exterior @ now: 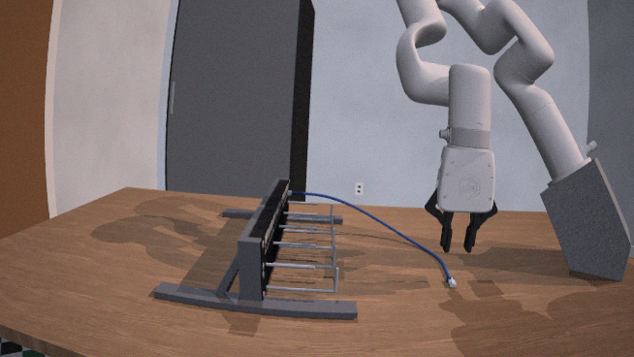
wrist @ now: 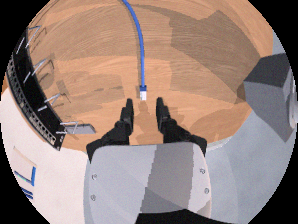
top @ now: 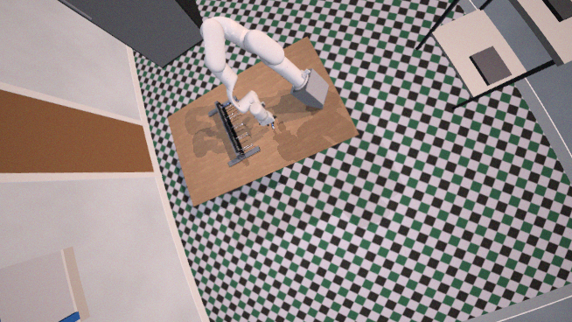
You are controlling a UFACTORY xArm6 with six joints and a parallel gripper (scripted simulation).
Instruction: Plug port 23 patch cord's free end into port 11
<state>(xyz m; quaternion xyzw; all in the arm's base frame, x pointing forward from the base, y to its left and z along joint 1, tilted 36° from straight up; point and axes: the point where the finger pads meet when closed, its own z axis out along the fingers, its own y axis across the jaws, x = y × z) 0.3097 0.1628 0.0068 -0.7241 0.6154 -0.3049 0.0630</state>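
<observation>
The plug is 7 cm below my hand and 2 cm to the left of it.
</observation>
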